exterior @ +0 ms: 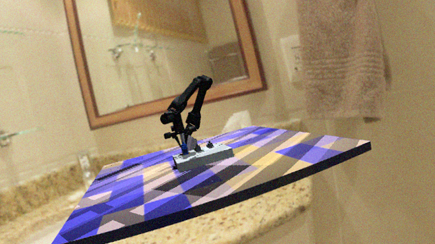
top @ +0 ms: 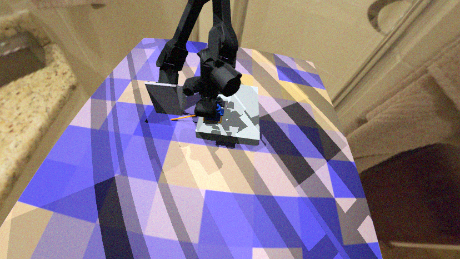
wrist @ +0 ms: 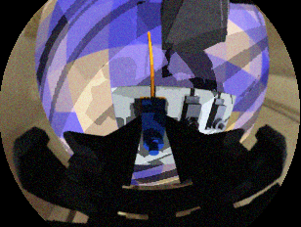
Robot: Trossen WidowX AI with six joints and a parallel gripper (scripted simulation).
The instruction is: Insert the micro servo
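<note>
The white deck is 11 cm ahead of my gripper tip, 9 cm to the left of it and 6 cm below it.
</note>
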